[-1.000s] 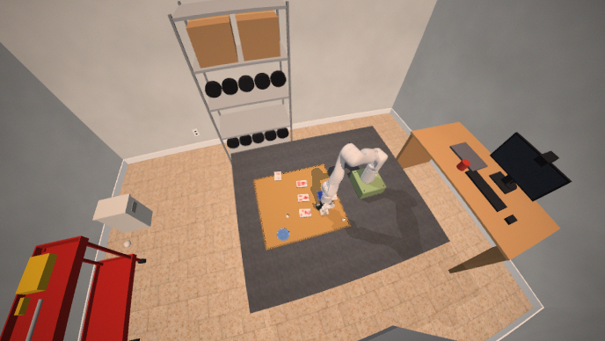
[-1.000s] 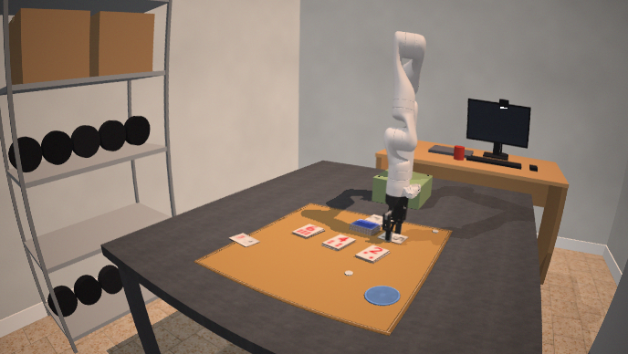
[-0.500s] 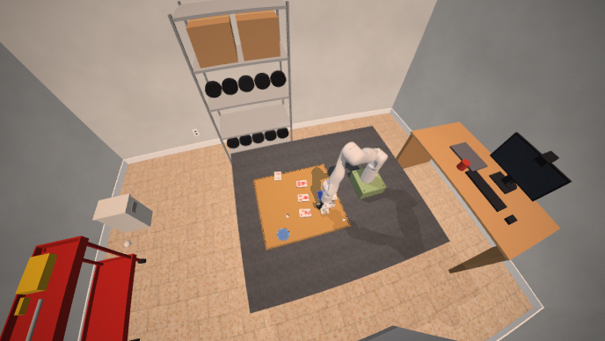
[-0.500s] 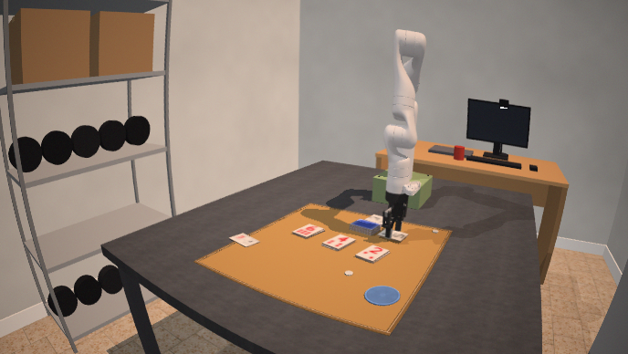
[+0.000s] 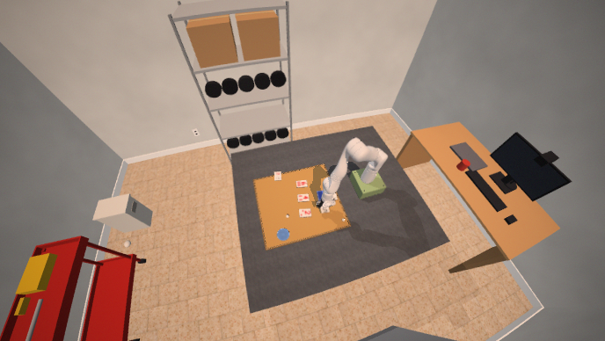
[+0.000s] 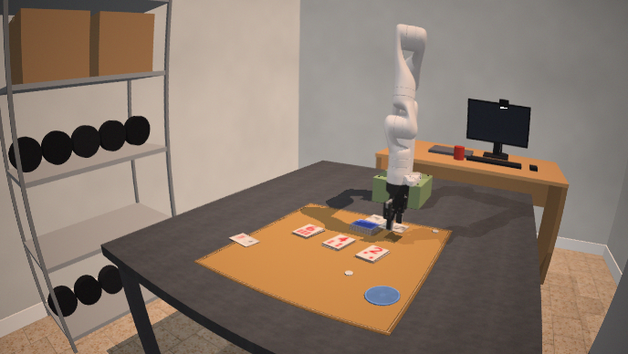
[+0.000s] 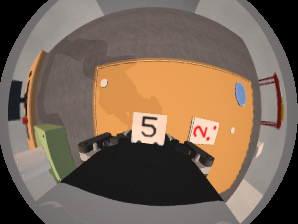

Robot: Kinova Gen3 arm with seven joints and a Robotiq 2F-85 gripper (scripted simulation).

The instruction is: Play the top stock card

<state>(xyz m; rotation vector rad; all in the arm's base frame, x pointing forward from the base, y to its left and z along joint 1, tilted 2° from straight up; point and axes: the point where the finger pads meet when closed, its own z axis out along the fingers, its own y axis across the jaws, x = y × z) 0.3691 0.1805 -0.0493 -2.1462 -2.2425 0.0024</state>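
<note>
Now: the orange mat 18 cm ahead of my hand, 9 cm to the right of it and 6 cm below it.
</note>
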